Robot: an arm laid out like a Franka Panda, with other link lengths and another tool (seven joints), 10 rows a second.
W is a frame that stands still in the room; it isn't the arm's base.
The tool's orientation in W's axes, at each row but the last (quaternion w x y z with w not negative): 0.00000 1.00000 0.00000 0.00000; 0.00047 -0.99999 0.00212 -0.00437; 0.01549 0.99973 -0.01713 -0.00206; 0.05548 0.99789 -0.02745 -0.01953
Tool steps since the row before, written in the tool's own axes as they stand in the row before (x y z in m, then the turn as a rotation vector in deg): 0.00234 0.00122 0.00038 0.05 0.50 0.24; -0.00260 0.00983 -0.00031 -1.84 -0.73 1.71; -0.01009 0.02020 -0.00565 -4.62 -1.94 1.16; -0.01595 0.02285 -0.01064 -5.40 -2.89 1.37
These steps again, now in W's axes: 0.00234 -0.00122 -0.00038 0.05 -0.50 -0.24; -0.00264 -0.00982 0.00028 -1.82 0.74 -1.73; -0.01075 -0.01966 0.00631 -4.56 2.06 -1.20; -0.01667 -0.02060 0.01369 -5.29 3.03 -1.49
